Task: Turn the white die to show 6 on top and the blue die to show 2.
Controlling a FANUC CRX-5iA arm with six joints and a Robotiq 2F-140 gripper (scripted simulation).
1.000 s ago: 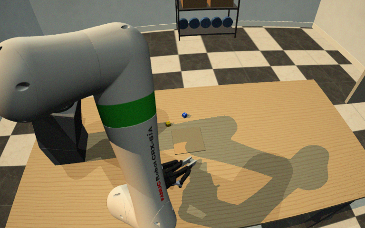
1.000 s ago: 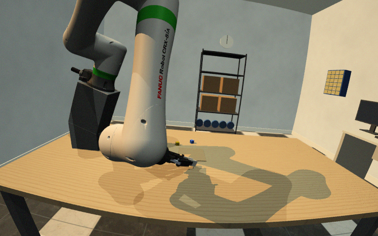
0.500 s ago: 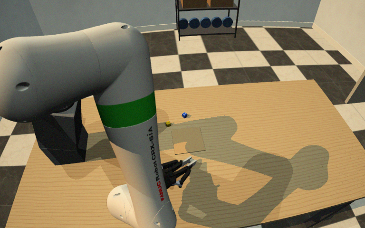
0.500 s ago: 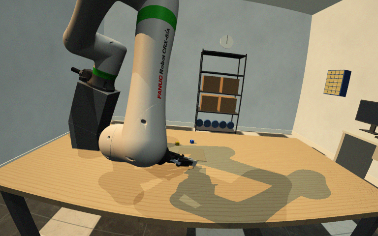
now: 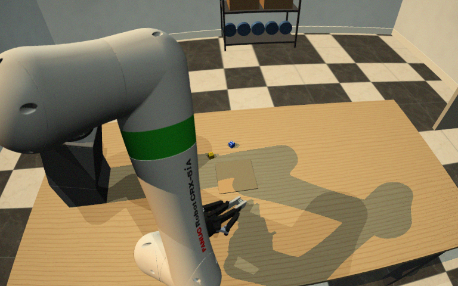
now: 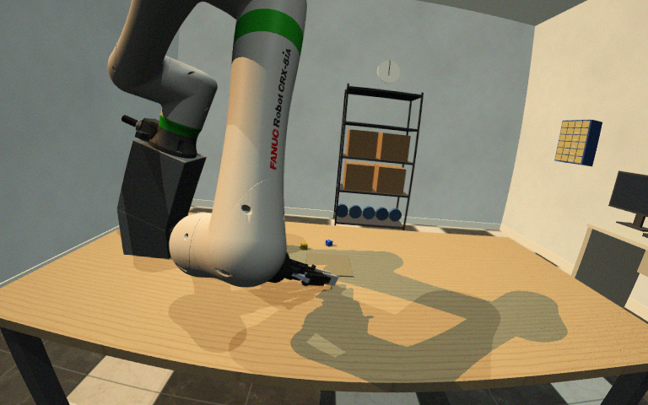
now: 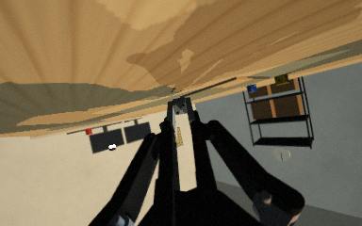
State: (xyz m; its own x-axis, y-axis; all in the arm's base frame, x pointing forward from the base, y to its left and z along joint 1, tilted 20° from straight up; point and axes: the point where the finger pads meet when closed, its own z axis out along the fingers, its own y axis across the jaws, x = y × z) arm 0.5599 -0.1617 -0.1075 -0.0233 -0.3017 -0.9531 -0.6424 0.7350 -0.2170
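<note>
Now: the white die 20 mm below my hand, 20 mm ahead of it and 10 mm to the left of it. The rest, counted from my hand: blue die (300 mm to the left, 30 mm below, 20 mm ahead); tan mat (150 mm to the left, 40 mm below, 20 mm ahead); yellow die (250 mm to the left, 70 mm behind, 30 mm below).
</note>
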